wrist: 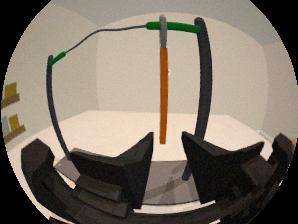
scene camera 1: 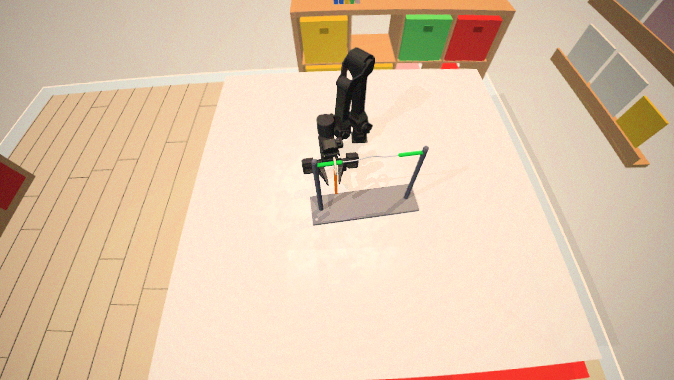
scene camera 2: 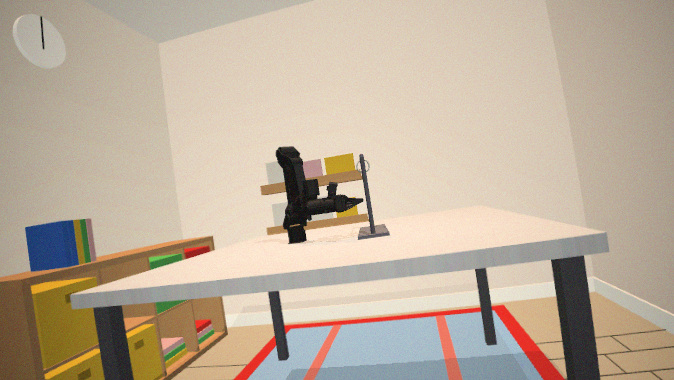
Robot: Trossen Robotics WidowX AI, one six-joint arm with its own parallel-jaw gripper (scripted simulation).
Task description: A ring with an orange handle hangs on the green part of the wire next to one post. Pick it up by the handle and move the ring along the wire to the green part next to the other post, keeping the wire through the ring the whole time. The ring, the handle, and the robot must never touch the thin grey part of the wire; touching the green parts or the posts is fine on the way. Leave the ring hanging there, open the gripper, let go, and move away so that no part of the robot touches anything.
Path:
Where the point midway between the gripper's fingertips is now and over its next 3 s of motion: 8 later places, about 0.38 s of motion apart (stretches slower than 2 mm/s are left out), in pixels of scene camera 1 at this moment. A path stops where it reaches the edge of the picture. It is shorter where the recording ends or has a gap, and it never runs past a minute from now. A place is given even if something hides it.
My gripper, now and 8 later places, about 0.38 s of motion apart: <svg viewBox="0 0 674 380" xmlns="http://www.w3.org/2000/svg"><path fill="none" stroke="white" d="M333 184L334 189L335 194L337 197L337 197L337 196L341 196L344 195L348 195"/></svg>

